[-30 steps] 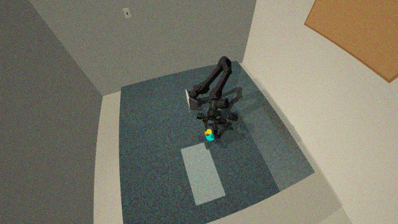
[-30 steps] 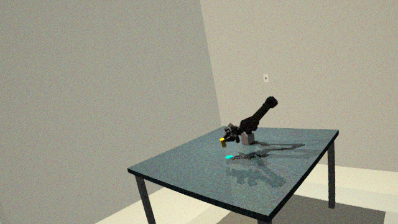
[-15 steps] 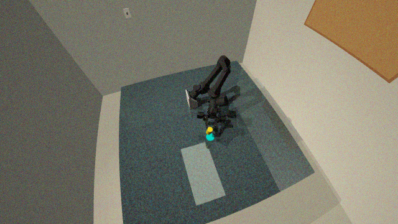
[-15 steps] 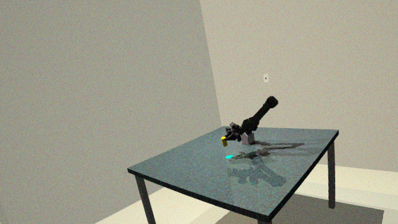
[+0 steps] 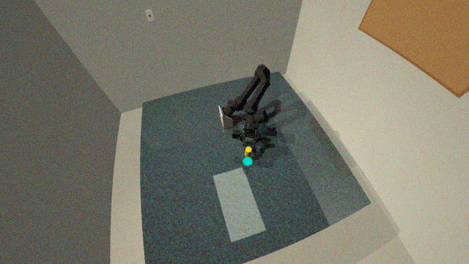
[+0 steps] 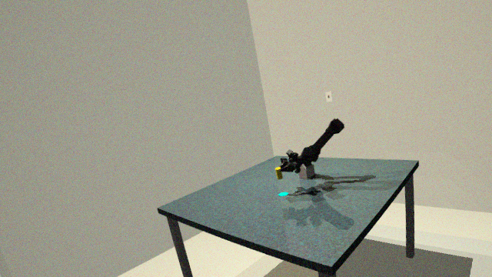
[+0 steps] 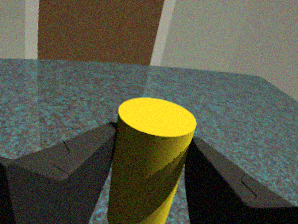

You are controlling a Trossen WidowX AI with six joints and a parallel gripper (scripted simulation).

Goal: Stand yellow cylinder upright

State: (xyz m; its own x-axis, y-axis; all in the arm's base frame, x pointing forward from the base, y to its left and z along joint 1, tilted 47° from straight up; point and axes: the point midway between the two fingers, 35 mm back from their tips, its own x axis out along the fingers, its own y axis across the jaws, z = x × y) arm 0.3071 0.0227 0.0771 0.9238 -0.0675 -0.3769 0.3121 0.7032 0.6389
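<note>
My gripper tip is 16 cm above the cyan circle, 1 cm to the right of it and 1 cm past it. From my gripper tip the other things lie so: yellow tall cylinder 2 cm below.
</note>
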